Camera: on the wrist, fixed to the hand. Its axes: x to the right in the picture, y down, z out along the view.
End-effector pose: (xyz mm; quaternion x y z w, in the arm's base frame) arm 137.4 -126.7 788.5 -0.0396 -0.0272 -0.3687 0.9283
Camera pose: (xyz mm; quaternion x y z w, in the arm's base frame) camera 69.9 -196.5 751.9 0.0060 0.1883 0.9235 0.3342
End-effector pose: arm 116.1 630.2 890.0 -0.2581 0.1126 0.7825 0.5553
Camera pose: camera 216.9 641.4 867.9 0.0107 -0.3140 -0.4850 0.8161
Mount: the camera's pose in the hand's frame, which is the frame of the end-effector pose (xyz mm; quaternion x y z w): -4.4 -95.0 -41.5 0.0255 -0.1495 -0.9878 0.0356
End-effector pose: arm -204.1 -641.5 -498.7 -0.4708 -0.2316 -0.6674 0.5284
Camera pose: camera -307.8 -641.1 -503.3 -0.1257 0.5693 0.4694 0.6631
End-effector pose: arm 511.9 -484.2 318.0 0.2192 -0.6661 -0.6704 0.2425
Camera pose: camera 537.8 -514.6 222.2 -0.5717 -0.1395 0.2792 0.7588
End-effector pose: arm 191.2 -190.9 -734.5 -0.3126 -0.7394 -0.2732 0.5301
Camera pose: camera 146.3 -284.4 -733.6 -0.6919 0.4213 0.4677 0.3535
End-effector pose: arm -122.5 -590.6 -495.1 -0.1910 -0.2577 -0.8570 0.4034
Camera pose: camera -199.8 -561.2 -557.7 -0.1299 0.2800 0.3938 0.8658
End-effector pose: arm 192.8 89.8 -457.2 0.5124 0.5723 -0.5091 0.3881
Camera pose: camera 103.5 133.8 -427.9 0.6133 -0.4555 0.4927 0.4166
